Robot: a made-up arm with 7 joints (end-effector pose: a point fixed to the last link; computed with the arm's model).
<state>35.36 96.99 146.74 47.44 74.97 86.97 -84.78</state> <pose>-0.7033 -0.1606 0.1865 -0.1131 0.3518 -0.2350 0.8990</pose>
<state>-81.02 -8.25 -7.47 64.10 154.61 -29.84 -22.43</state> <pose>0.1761 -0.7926 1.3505 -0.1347 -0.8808 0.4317 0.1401</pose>
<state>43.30 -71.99 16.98 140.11 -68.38 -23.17 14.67</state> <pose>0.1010 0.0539 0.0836 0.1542 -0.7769 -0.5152 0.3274</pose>
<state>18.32 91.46 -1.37 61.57 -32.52 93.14 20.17</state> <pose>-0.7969 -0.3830 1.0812 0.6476 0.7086 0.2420 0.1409</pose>
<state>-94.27 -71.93 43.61 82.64 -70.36 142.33 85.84</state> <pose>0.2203 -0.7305 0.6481 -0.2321 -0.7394 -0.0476 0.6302</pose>
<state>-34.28 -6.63 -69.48 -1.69 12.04 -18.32 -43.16</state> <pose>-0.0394 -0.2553 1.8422 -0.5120 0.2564 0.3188 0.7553</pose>
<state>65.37 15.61 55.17 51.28 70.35 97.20 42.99</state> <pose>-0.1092 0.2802 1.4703 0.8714 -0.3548 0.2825 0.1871</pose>
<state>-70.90 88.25 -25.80 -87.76 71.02 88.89 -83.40</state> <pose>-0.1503 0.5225 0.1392 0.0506 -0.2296 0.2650 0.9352</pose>
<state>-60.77 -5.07 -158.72 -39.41 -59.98 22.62 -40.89</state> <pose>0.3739 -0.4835 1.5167 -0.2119 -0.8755 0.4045 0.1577</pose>
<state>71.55 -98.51 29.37 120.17 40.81 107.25 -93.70</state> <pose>0.0398 0.0688 0.1617 -0.2533 -0.0748 -0.9051 0.3331</pose>
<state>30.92 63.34 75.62 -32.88 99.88 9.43 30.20</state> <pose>-0.7293 -0.8594 1.0580 -0.2131 0.1361 -0.4626 0.8497</pose>
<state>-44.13 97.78 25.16 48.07 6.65 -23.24 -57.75</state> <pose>-0.5775 0.6955 1.1739 -0.7984 0.2138 0.5442 0.1435</pose>
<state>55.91 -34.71 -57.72 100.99 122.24 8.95 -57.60</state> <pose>0.8575 0.0374 0.5197 0.2239 -0.6409 0.5635 0.4708</pose>
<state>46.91 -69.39 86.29 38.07 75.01 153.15 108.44</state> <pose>0.2473 0.6573 0.8539 0.4139 0.1043 -0.7334 0.5290</pose>
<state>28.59 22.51 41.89 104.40 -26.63 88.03 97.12</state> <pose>0.0995 0.4105 1.3288 0.2049 -0.6843 0.5436 0.4408</pose>
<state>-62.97 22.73 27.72 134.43 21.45 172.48 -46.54</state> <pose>0.0903 -0.2391 0.8702 -0.9595 -0.0023 0.1380 0.2456</pose>
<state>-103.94 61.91 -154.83 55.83 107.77 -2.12 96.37</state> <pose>-0.2891 1.0591 0.4602 0.4754 0.7666 0.1700 0.3968</pose>
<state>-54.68 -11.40 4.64 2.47 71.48 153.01 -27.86</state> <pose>0.1001 -0.3500 1.4754 0.6835 0.5293 0.4965 0.0779</pose>
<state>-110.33 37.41 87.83 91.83 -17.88 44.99 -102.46</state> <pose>0.6953 0.0161 1.1664 0.1908 -0.5111 -0.8320 0.1008</pose>
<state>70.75 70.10 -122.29 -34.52 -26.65 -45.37 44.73</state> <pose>-0.5289 -0.8446 1.0665 0.0598 -0.3174 -0.5265 0.7865</pose>
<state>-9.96 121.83 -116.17 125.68 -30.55 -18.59 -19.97</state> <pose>0.1209 -0.6848 0.3407 0.1895 -0.7375 0.3964 0.5129</pose>
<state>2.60 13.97 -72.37 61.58 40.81 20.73 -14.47</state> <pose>0.0100 -0.8282 1.4133 -0.3982 -0.4638 0.2272 0.7581</pose>
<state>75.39 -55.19 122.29 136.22 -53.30 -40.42 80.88</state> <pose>-0.4785 -0.0520 0.7849 0.3616 0.1755 -0.8442 0.3547</pose>
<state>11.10 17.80 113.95 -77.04 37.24 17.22 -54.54</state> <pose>0.2760 -0.6573 1.3949 0.0464 0.8993 0.2794 0.3331</pose>
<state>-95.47 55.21 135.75 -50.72 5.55 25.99 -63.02</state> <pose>-0.3628 0.4648 1.5396 0.6895 0.4578 -0.3969 0.3969</pose>
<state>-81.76 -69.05 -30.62 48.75 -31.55 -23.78 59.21</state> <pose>-0.3597 -1.0978 0.5892 0.1170 0.6025 -0.4899 0.6191</pose>
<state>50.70 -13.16 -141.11 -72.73 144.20 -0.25 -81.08</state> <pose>0.3920 0.6877 1.2199 0.2148 -0.1157 -0.7580 0.6049</pose>
